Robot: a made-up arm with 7 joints. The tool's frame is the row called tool. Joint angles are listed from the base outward.
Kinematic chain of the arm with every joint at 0, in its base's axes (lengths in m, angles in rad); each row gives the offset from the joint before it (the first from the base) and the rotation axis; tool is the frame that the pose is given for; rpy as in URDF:
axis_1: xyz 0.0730 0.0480 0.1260 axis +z
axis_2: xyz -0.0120 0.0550 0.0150 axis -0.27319 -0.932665 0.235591
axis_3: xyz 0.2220 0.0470 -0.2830 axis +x
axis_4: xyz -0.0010 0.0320 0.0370 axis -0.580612 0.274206 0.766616
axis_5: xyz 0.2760 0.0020 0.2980 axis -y
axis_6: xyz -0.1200 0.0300 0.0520 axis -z
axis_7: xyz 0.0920 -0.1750 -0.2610 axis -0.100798 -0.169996 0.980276
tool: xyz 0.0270 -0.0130 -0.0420 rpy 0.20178 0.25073 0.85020
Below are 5 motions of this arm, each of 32 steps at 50 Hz.
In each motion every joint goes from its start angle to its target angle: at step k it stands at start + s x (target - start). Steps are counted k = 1, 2, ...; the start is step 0. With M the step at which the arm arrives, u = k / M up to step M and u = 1 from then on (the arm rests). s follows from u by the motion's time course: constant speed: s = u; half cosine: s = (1 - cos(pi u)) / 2; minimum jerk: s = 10 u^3 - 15 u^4 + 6 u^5.
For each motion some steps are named. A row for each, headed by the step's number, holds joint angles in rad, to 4 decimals.
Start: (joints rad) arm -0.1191 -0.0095 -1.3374 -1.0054 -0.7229 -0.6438 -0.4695
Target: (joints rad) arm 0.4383 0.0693 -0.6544 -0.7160 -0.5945 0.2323 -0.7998
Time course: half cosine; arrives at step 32
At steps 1, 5, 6, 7, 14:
1: -0.1178 -0.0093 -1.3358 -1.0047 -0.7226 -0.6417 -0.4703
5: -0.0862 -0.0048 -1.2971 -0.9883 -0.7153 -0.5921 -0.4890
6: -0.0721 -0.0029 -1.2798 -0.9810 -0.7121 -0.5700 -0.4973
7: -0.0558 -0.0006 -1.2599 -0.9726 -0.7083 -0.5444 -0.5070
14: 0.1052 0.0222 -1.0625 -0.8889 -0.6712 -0.2912 -0.6024

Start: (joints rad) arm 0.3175 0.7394 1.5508 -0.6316 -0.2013 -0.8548 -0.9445
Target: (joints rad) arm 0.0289 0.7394 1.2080 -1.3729 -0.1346 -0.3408 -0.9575
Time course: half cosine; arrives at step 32
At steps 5, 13, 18, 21, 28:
5: 0.3005 0.7394 1.5306 -0.6754 -0.1974 -0.8245 -0.9453
13: 0.2151 0.7394 1.4292 -0.8947 -0.1776 -0.6724 -0.9491
18: 0.1450 0.7394 1.3460 -1.0746 -0.1614 -0.5477 -0.9523
21: 0.1052 0.7394 1.2986 -1.1770 -0.1522 -0.4767 -0.9541
28: 0.0399 0.7394 1.2210 -1.3447 -0.1371 -0.3604 -0.9570

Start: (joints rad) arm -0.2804 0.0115 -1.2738 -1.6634 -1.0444 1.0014 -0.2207
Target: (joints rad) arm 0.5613 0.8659 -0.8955 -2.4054 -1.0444 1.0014 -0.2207
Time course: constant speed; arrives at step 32
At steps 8, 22, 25, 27, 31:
8: -0.0700 0.2251 -1.1792 -1.8489 -1.0444 1.0014 -0.2207
22: 0.2983 0.5989 -1.0137 -2.1735 -1.0444 1.0014 -0.2207
25: 0.3772 0.6790 -0.9783 -2.2431 -1.0444 1.0014 -0.2207
27: 0.4298 0.7324 -0.9546 -2.2895 -1.0444 1.0014 -0.2207
31: 0.5350 0.8392 -0.9073 -2.3822 -1.0444 1.0014 -0.2207

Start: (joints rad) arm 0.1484 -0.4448 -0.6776 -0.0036 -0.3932 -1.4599 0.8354
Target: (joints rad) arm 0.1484 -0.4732 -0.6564 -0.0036 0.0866 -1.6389 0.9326
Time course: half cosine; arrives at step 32
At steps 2, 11, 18, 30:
2: 0.1484 -0.4451 -0.6774 -0.0036 -0.3886 -1.4616 0.8363
11: 0.1484 -0.4523 -0.6720 -0.0036 -0.2664 -1.5072 0.8611
18: 0.1484 -0.4618 -0.6649 -0.0036 -0.1065 -1.5669 0.8935
30: 0.1484 -0.4729 -0.6566 -0.0036 0.0820 -1.6372 0.9317

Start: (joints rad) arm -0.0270 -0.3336 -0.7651 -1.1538 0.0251 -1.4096 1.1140
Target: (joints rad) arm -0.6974 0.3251 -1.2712 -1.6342 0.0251 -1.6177 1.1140
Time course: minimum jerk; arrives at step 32
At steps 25, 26, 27, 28, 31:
25: -0.6482 0.2768 -1.2341 -1.5990 0.0251 -1.6024 1.1140
26: -0.6647 0.2930 -1.2465 -1.6108 0.0251 -1.6076 1.1140
27: -0.6774 0.3055 -1.2561 -1.6199 0.0251 -1.6115 1.1140
28: -0.6866 0.3145 -1.2631 -1.6265 0.0251 -1.6144 1.1140
31: -0.6972 0.3249 -1.2711 -1.6341 0.0251 -1.6176 1.1140

